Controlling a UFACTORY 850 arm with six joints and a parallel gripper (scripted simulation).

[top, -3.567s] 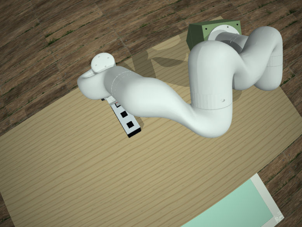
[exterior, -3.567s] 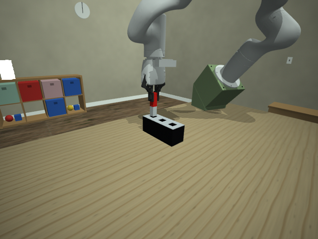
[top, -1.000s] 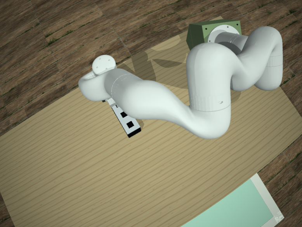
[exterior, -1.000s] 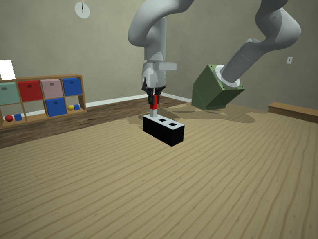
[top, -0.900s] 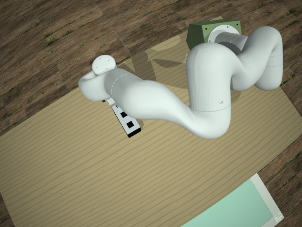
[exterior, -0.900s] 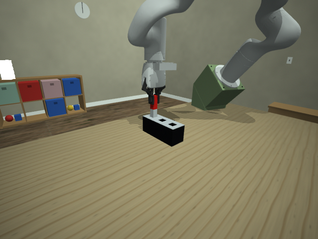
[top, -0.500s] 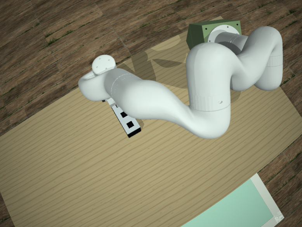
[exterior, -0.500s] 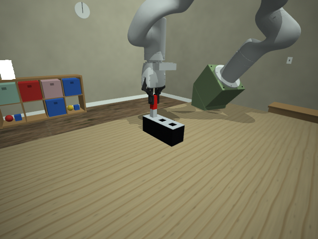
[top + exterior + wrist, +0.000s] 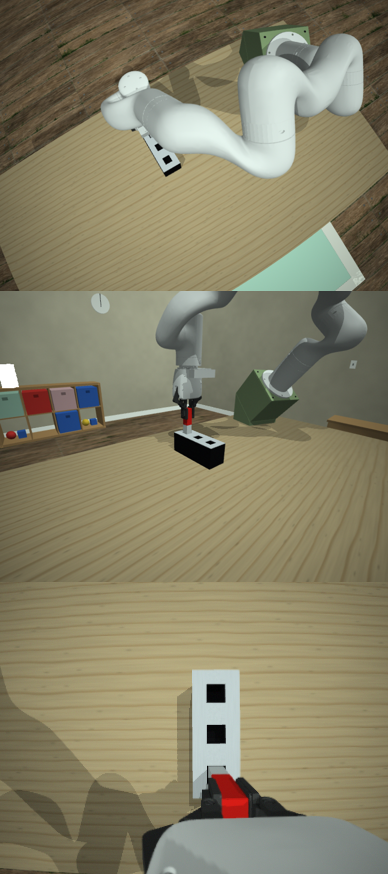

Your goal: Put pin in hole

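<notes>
My gripper is now 10 mm above the pin. From my hand the other things lie so: block: 110 mm below, 60 mm to the left.
</notes>
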